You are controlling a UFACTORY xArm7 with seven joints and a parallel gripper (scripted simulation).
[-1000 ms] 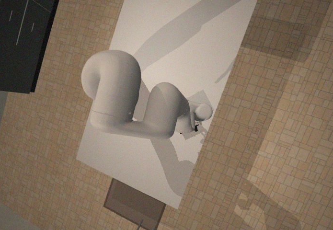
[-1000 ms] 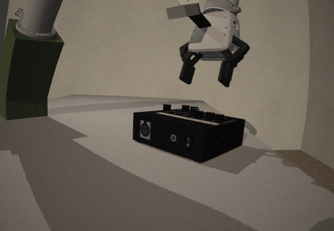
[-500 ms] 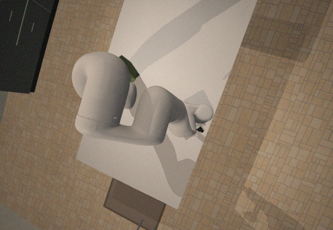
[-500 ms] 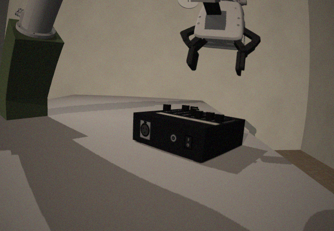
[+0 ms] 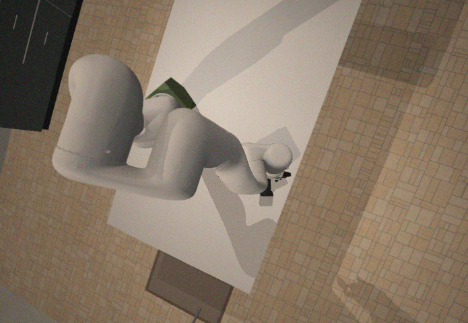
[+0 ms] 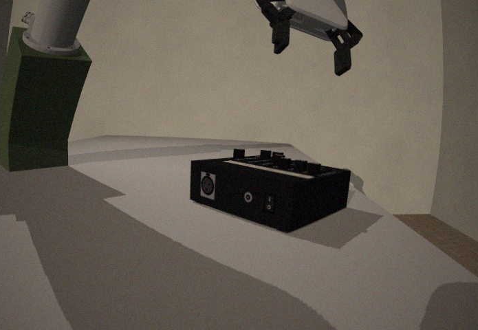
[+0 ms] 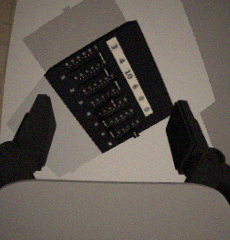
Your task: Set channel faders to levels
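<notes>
Right now my hand is 14 cm above the master fader cap, 9 cm to the right of it and 7 cm past it.
</notes>
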